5 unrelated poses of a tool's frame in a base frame.
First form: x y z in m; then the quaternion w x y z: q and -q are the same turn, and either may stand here.
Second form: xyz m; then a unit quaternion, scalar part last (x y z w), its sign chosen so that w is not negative. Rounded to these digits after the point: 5 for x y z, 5 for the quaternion.
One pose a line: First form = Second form
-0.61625 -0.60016 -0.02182 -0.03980 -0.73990 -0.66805 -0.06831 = -0.61625 -0.60016 -0.02182 0.73990 0.66805 0.06831 0.03980
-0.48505 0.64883 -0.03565 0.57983 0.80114 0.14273 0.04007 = -0.48505 0.64883 -0.03565 0.80114 0.14273 0.04007 0.57983
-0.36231 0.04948 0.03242 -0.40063 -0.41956 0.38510 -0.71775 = -0.36231 0.04948 0.03242 0.41956 -0.38510 0.71775 0.40063
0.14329 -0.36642 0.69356 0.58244 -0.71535 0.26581 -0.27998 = 0.14329 -0.36642 0.69356 -0.71535 0.26581 -0.27998 0.58244
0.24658 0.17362 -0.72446 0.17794 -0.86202 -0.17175 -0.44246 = 0.24658 0.17362 -0.72446 -0.86202 -0.17175 -0.44246 0.17794
